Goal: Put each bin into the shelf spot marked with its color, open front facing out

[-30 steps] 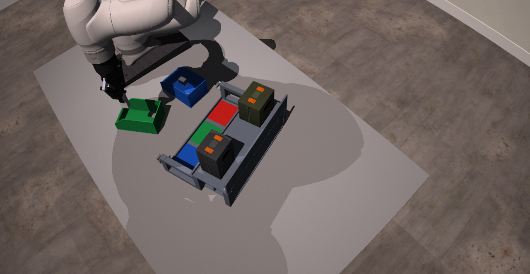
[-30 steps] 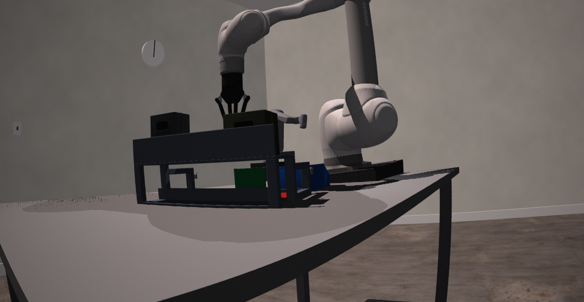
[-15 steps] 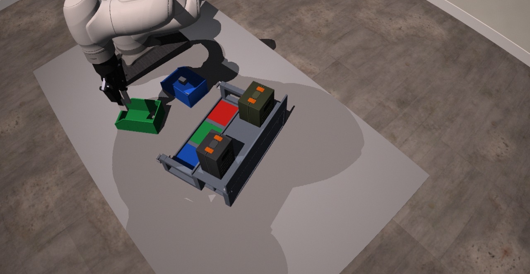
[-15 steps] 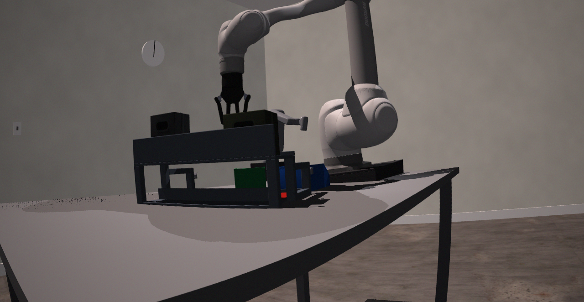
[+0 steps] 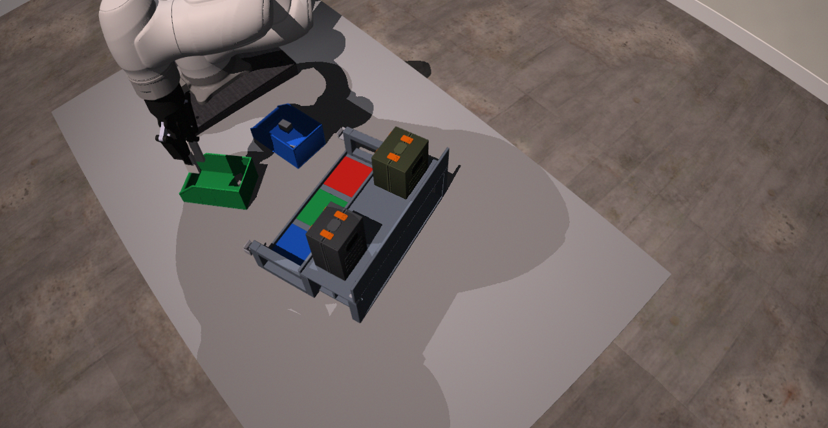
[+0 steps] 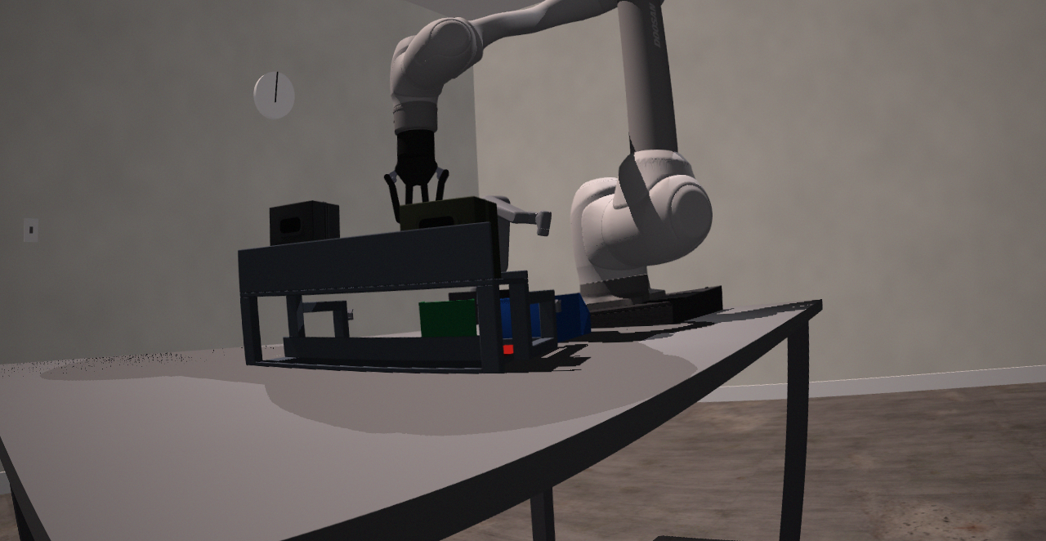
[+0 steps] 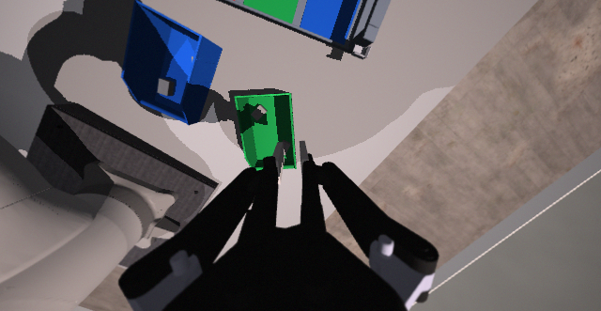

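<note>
Now: the green bin 15 cm below my hand, 4 cm to the left of it and 3 cm behind it. The rest, counted from my hand: olive case 32 cm to the left, 31 cm ahead, 4 cm below; then black case 37 cm ahead, 10 cm to the left, 3 cm below; then blue bin 25 cm to the left, 15 cm below, 3 cm behind.
</note>
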